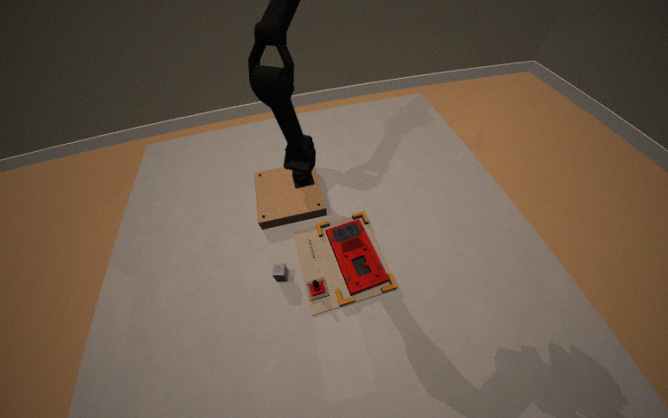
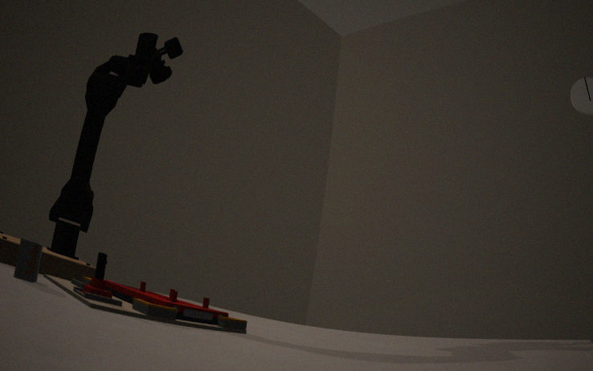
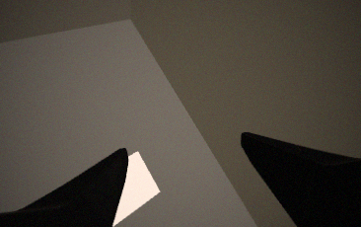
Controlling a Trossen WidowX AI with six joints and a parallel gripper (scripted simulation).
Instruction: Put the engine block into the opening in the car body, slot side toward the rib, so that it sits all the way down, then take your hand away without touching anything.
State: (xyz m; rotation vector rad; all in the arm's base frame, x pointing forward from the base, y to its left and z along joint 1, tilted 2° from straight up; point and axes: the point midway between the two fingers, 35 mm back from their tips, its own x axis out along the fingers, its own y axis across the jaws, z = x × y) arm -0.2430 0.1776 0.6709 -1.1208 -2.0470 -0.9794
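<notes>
Now: the engine block 52 cm ahead of my gripper tip, 31 cm to the right of it and 72 cm below it. Round my gripper tip: black peg (59 cm ahead, 23 cm to the right, 71 cm below).
</notes>
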